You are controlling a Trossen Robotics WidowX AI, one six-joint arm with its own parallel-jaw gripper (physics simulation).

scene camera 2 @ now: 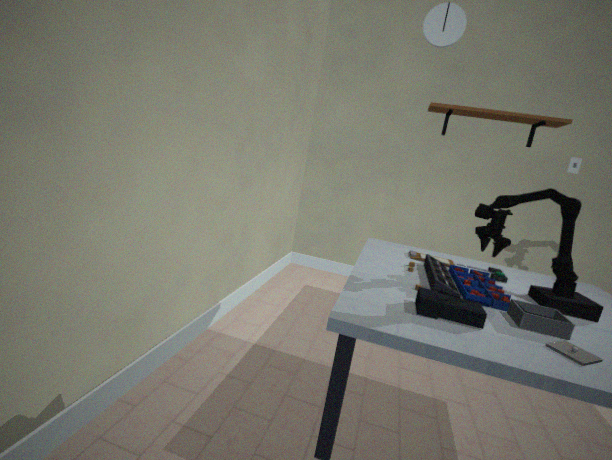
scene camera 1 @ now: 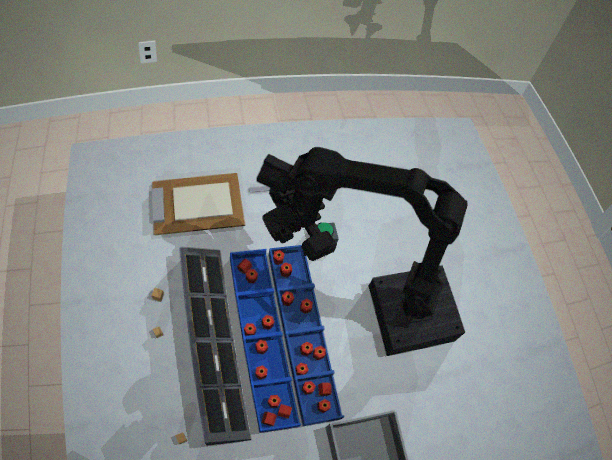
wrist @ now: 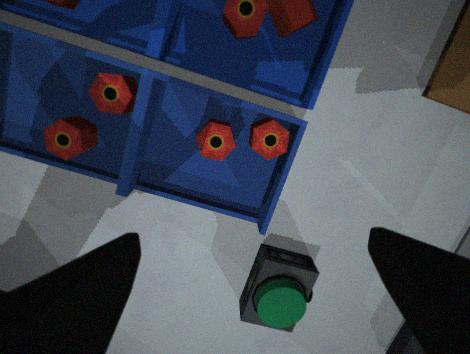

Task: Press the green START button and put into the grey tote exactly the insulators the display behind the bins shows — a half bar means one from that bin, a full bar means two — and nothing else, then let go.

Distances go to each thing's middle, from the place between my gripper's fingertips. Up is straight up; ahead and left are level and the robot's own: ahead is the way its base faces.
Scene:
I see my gripper 11 cm above the green START button (wrist: pixel 280 283), 9 cm past it and 7 cm to the left of it. From my hand the other things lie so: grey tote (scene camera 1: pixel 379 429) 47 cm to the left, 10 cm below, 10 cm behind; dark block (scene camera 2: pixel 429 303) 60 cm to the left, 21 cm ahead, 10 cm below.

